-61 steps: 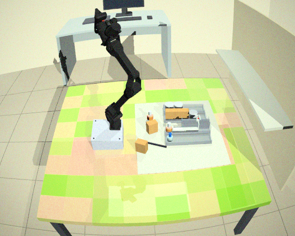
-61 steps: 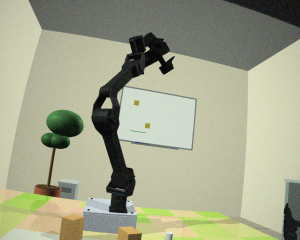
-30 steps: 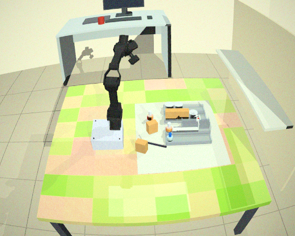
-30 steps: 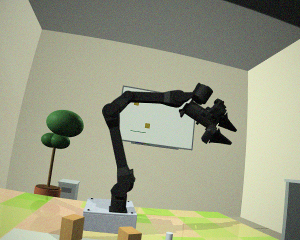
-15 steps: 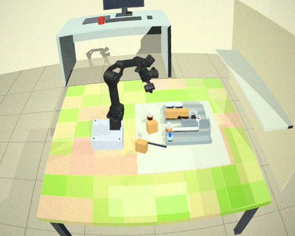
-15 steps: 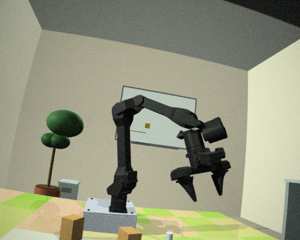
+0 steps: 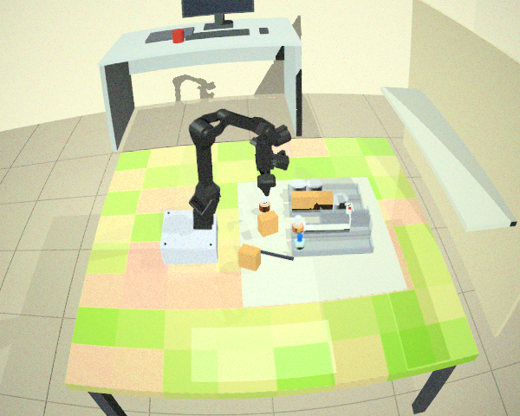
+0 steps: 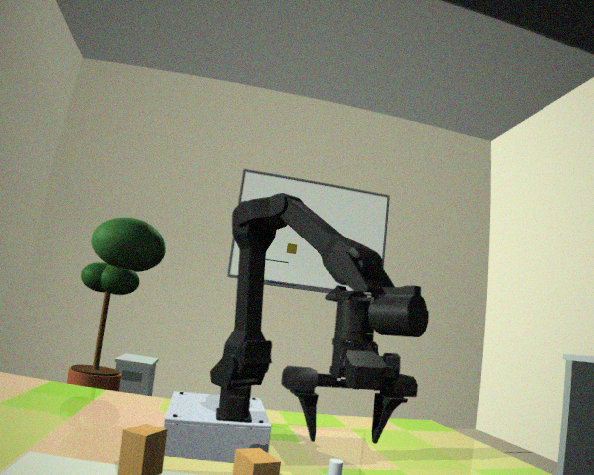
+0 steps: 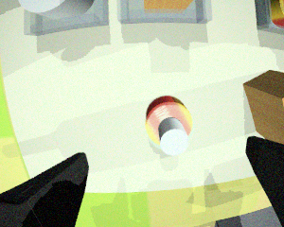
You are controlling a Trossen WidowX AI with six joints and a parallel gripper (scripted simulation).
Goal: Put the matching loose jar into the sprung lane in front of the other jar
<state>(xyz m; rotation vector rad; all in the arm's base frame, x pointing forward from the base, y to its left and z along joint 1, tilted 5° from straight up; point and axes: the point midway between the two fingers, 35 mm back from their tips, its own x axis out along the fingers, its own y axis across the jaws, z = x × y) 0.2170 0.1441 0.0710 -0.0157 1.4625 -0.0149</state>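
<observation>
Now: gripper tip 240 mm to the left of the thin dark rod and 90 mm above it. Round my gripper tip: grey lane fixture: 250 mm ahead, 120 mm to the right, 80 mm below.
</observation>
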